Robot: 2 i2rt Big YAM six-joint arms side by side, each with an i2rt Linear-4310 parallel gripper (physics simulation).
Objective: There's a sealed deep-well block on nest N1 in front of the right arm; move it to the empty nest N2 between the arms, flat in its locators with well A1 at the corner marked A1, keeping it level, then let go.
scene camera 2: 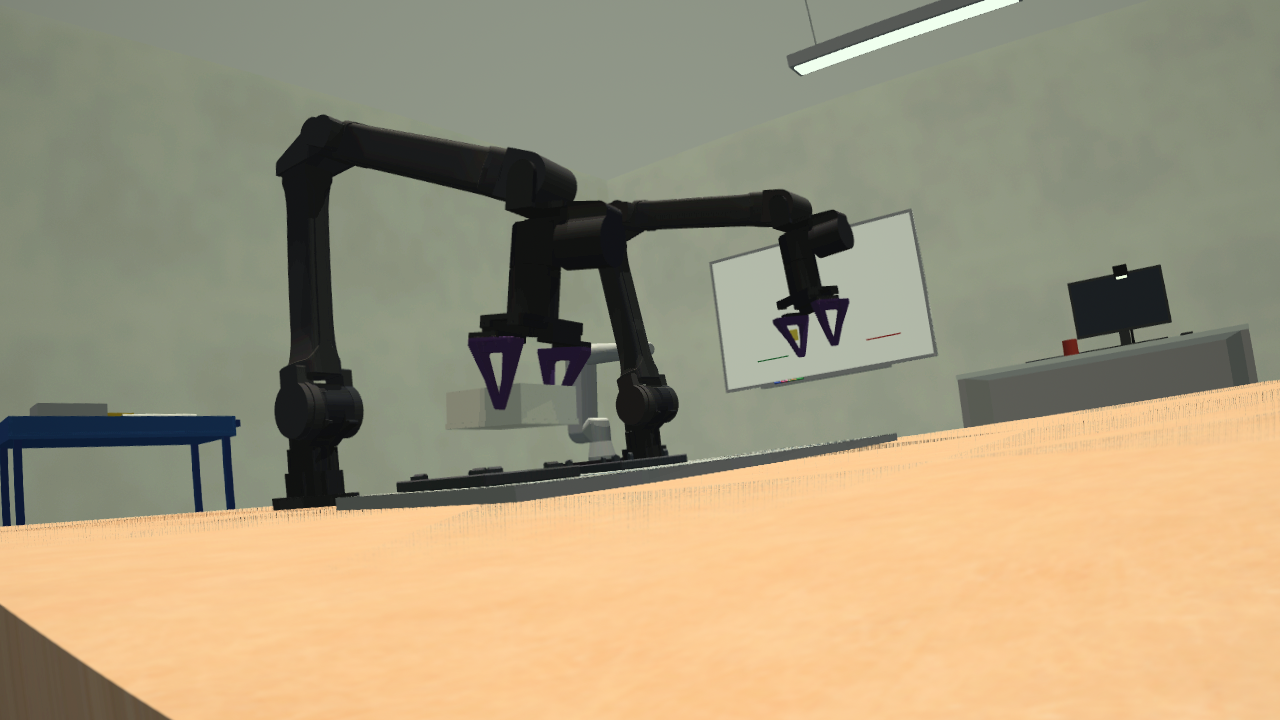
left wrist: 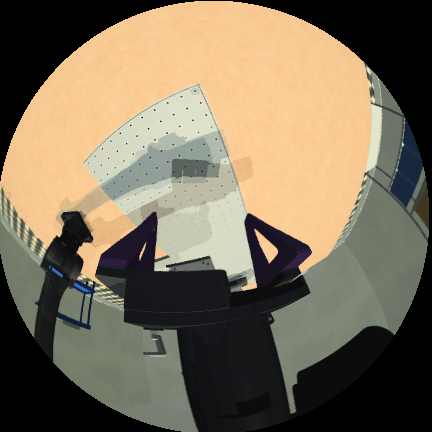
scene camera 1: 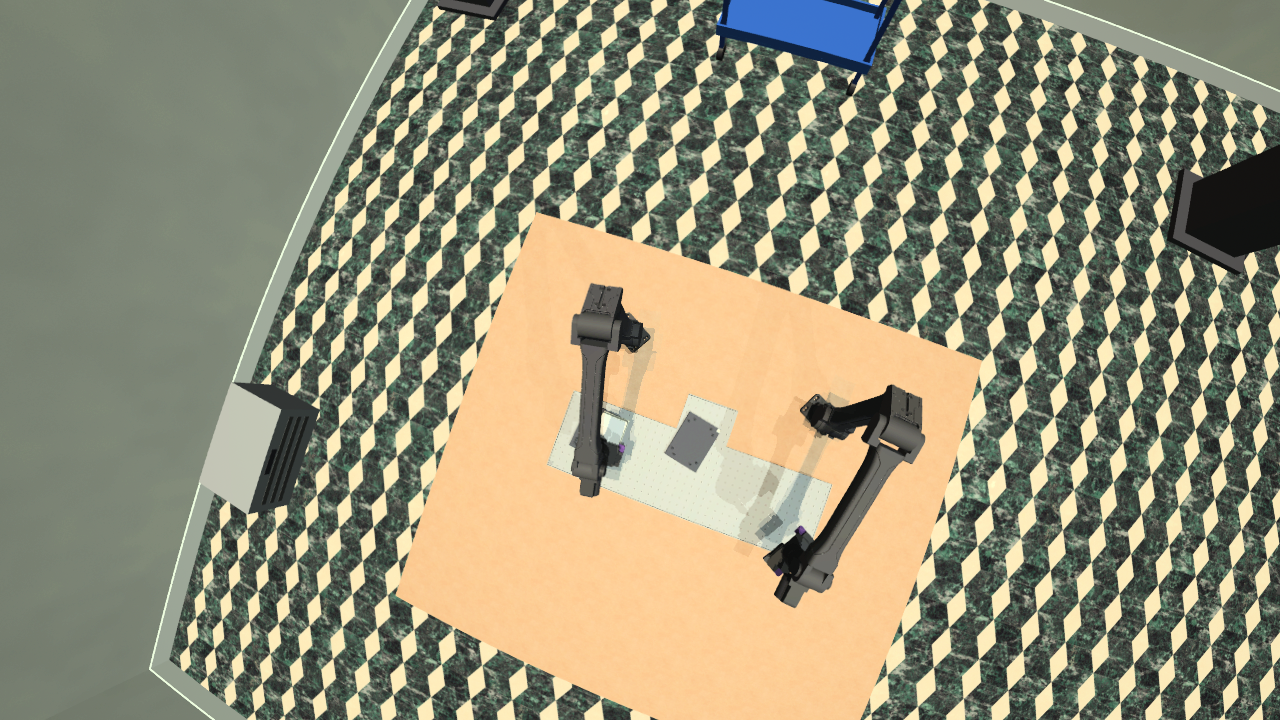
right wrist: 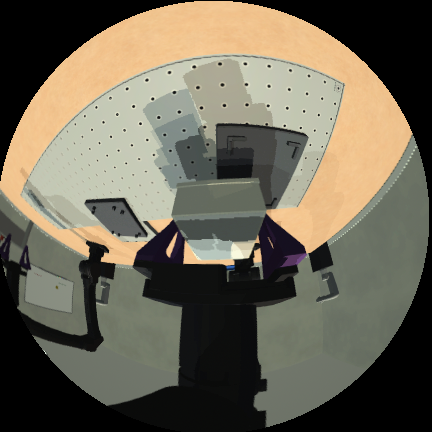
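Where they show: left gripper, fingertip midpoint: (scene camera 2: 817,351) (left wrist: 202,216) (scene camera 1: 783,543); right gripper, fingertip midpoint: (scene camera 2: 528,411) (scene camera 1: 606,443) (right wrist: 219,211); left arm's base, origin of the base link: (left wrist: 77,226) (scene camera 1: 820,414) (right wrist: 97,245); right arm's base, origin of the base link: (scene camera 2: 317,506) (scene camera 1: 631,332).
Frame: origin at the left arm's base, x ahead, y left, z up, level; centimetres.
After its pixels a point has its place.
Observation:
The pale grey deep-well block (scene camera 1: 614,423) {x 51.7, y -43.5, z 11.8 cm} (scene camera 2: 537,408) {x 62.2, y -40.9, z 8.7 cm} (right wrist: 218,200) {x 61.4, y -39.3, z 9.9 cm} is between the fingers of my right gripper (scene camera 2: 530,396) {x 58.4, y -40.8, z 8.8 cm} (right wrist: 219,211) {x 58.4, y -40.8, z 8.8 cm}, raised above the nests and looking about level. Nest N1 (right wrist: 287,162) {x 64.8, y -49.2, z 2.5 cm}, a dark plate with L-shaped locators, lies below and partly behind the block in the right wrist view. Nest N2 (scene camera 1: 691,441) {x 37.9, y -22.7, z 2.4 cm} (right wrist: 116,217) {x 40.3, y -22.9, z 2.5 cm} is a dark grey plate with small locators and nothing on it; part of it shows in the left wrist view (left wrist: 192,263) {x 38.0, y -16.9, z 2.5 cm}. My left gripper (scene camera 1: 787,551) {x 37.5, y 16.3, z 16.7 cm} (scene camera 2: 818,349) {x 37.5, y 16.3, z 16.7 cm} (left wrist: 202,216) {x 37.5, y 16.3, z 16.7 cm} is open and empty, high near the board's far right end. The A1 marks are not readable.
The perforated pale board (scene camera 1: 716,488) {x 42.2, y -5.6, z 1.3 cm} (left wrist: 170,117) {x 33.0, y 25.5, z 1.3 cm} (right wrist: 250,95) {x 69.9, y -40.0, z 1.3 cm} carries the nests on the orange table (scene camera 1: 537,555) {x 104.8, y -27.8, z 0.0 cm} (scene camera 2: 626,582) {x 125.4, y -59.7, z 0.0 cm}. The left arm (scene camera 1: 859,501) {x 18.3, y 6.6, z 50.1 cm} stands at the picture's right. A blue cart (scene camera 1: 796,34) stands on the floor beyond the table.

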